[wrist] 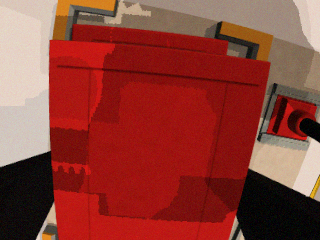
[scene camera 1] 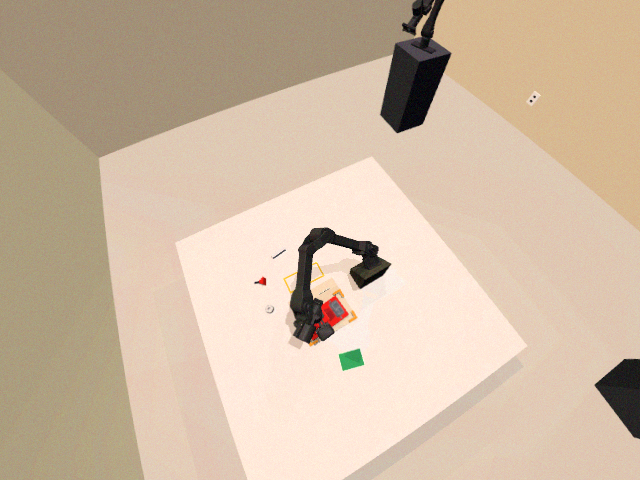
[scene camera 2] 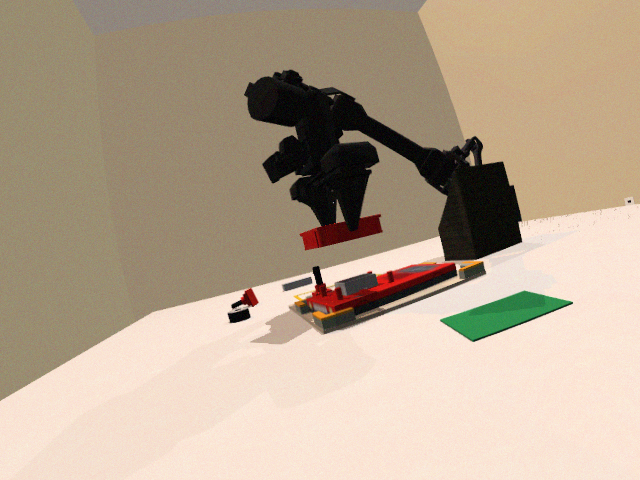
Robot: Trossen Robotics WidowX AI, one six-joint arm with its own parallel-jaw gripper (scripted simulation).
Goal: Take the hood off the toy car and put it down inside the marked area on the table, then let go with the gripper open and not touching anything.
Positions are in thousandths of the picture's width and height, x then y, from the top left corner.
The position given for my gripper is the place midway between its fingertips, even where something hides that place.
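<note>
There's a toy car (scene camera 2: 615,595) here, and the wrist view gives me the toy car (wrist: 283,135) too. I can also see a hood (scene camera 2: 512,491), and in the wrist view that's the hood (wrist: 439,565). It's held by my gripper (scene camera 2: 534,489), and the wrist view shows my gripper (wrist: 464,706) as well.
</note>
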